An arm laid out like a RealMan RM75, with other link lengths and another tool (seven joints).
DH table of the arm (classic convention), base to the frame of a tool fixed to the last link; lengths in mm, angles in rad. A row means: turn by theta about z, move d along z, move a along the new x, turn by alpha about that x. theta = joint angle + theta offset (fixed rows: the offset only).
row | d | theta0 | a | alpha
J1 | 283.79 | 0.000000 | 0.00 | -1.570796
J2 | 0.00 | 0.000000 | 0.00 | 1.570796
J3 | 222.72 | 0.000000 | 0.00 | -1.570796
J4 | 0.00 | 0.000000 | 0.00 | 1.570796
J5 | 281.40 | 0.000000 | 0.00 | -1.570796
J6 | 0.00 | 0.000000 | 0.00 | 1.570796
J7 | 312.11 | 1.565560 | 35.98 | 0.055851
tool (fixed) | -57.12 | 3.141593 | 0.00 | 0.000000
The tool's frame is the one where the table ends.
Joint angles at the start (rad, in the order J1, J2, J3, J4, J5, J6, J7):
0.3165 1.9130 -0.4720 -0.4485 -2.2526 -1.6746 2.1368
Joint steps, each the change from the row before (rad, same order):
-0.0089 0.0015 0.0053 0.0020 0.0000 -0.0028 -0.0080
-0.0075 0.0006 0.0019 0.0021 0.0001 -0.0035 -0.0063
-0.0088 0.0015 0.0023 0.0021 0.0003 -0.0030 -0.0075
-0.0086 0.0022 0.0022 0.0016 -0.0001 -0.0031 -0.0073
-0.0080 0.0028 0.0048 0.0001 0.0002 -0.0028 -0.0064
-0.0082 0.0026 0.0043 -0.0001 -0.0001 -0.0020 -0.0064
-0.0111 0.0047 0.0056 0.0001 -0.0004 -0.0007 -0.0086
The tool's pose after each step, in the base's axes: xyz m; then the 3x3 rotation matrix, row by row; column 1 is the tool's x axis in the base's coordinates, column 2 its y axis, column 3 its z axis. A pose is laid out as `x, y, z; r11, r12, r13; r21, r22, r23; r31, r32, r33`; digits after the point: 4 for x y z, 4 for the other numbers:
0.3462, 0.2909, 0.0063; 0.9650, -0.0442, -0.2585; 0.0370, -0.9529, 0.3010; -0.2596, -0.3000, -0.9179
0.3473, 0.2875, 0.0060; 0.9642, -0.0469, -0.2610; 0.0355, -0.9526, 0.3022; -0.2628, -0.3006, -0.9168
0.3486, 0.2837, 0.0054; 0.9633, -0.0503, -0.2636; 0.0336, -0.9520, 0.3043; -0.2662, -0.3020, -0.9154
0.3497, 0.2799, 0.0045; 0.9624, -0.0534, -0.2664; 0.0319, -0.9515, 0.3060; -0.2698, -0.3029, -0.9140
0.3506, 0.2769, 0.0042; 0.9614, -0.0572, -0.2692; 0.0304, -0.9501, 0.3105; -0.2736, -0.3067, -0.9116
0.3518, 0.2739, 0.0038; 0.9607, -0.0609, -0.2707; 0.0286, -0.9487, 0.3150; -0.2760, -0.3104, -0.9097
0.3535, 0.2699, 0.0026; 0.9600, -0.0668, -0.2720; 0.0252, -0.9466, 0.3214; -0.2789, -0.3154, -0.9070

